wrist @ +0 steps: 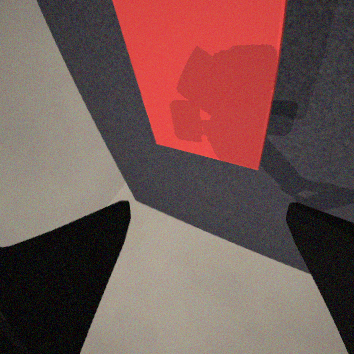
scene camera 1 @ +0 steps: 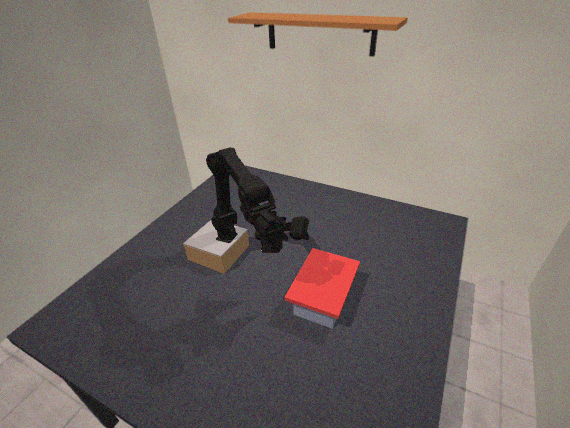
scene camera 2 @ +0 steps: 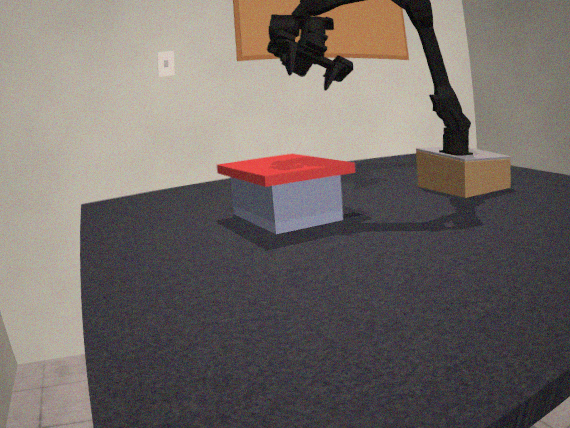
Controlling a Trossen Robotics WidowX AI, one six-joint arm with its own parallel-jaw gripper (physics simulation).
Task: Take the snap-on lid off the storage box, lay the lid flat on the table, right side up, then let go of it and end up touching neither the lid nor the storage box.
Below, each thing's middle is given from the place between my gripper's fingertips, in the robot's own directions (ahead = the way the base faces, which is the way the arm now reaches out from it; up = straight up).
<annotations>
I see the red lid (scene camera 1: pixel 323 283) 170 mm below my hand, 90 mm ahead of it and 10 mm to the left of it.
</annotations>
